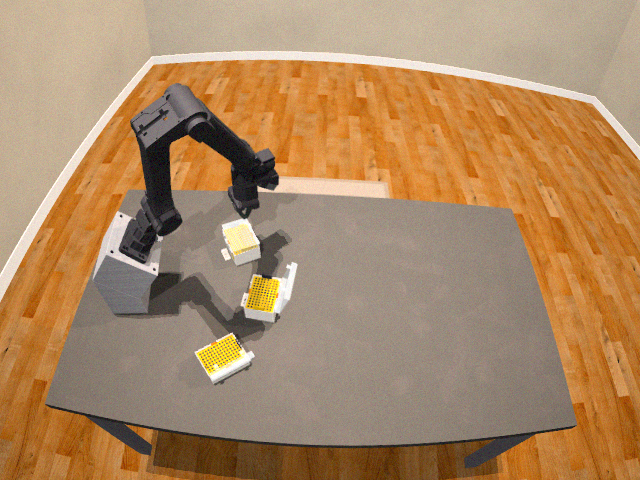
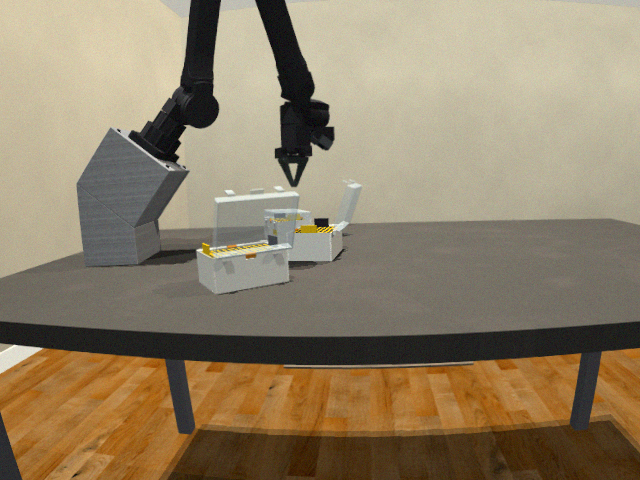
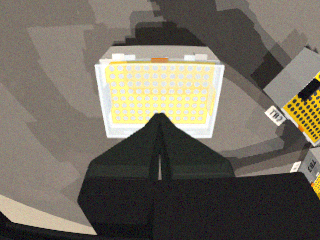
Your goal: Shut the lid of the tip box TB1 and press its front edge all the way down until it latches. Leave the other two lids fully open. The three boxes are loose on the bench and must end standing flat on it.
Path:
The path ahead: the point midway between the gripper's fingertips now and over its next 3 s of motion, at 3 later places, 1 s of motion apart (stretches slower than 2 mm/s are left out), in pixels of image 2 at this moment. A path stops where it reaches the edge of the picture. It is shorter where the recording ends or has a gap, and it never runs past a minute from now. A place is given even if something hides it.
My gripper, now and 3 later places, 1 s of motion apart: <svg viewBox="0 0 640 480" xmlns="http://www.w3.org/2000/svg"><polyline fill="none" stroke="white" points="294,187 294,170 284,178 271,197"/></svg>

